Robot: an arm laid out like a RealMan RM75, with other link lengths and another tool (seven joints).
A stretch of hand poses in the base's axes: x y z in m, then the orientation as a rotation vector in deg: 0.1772, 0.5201, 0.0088, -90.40, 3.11, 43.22; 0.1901, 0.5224, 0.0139, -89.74, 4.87, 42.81; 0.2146, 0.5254, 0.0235, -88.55, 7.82, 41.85; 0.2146, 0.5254, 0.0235, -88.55, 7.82, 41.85; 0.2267, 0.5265, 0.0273, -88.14, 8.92, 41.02; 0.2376, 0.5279, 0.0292, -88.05, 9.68, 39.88; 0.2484, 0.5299, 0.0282, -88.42, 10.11, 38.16; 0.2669, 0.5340, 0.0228, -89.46, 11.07, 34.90; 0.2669, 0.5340, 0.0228, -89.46, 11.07, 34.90; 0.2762, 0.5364, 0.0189, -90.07, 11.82, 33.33; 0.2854, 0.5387, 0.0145, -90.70, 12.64, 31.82; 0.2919, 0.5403, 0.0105, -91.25, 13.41, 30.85; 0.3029, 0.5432, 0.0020, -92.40, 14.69, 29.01; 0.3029, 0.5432, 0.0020, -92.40, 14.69, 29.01; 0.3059, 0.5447, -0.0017, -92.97, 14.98, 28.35; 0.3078, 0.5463, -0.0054, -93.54, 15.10, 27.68; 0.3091, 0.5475, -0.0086, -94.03, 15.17, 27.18; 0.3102, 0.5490, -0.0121, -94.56, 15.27, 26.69; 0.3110, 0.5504, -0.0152, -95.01, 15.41, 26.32
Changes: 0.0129, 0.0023, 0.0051, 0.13, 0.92, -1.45; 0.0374, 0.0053, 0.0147, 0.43, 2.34, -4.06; 0.0374, 0.0053, 0.0147, 0.43, 2.34, -4.06; 0.0495, 0.0064, 0.0185, 0.56, 2.57, -5.34; 0.0604, 0.0078, 0.0204, 0.55, 2.33, -6.55; 0.0712, 0.0098, 0.0194, 0.30, 1.41, -7.84; 0.0897, 0.0139, 0.0140, -0.58, -0.35, -10.30; 0.0897, 0.0139, 0.0140, -0.58, -0.35, -10.30; 0.0990, 0.0163, 0.0101, -1.22, -1.07, -11.63; 0.1082, 0.0186, 0.0057, -1.92, -1.71, -12.94; 0.1147, 0.0202, 0.0017, -2.59, -2.02, -13.89; 0.1257, 0.0231, -0.0068, -3.93, -2.75, -15.55; 0.1257, 0.0231, -0.0068, -3.93, -2.75, -15.55; 0.1287, 0.0246, -0.0105, -4.50, -3.15, -16.01; 0.1306, 0.0262, -0.0142, -5.01, -3.65, -16.37; 0.1319, 0.0274, -0.0174, -5.45, -4.05, -16.61; 0.1330, 0.0289, -0.0209, -5.93, -4.44, -16.85; 0.1338, 0.0303, -0.0240, -6.37, -4.71, -17.06
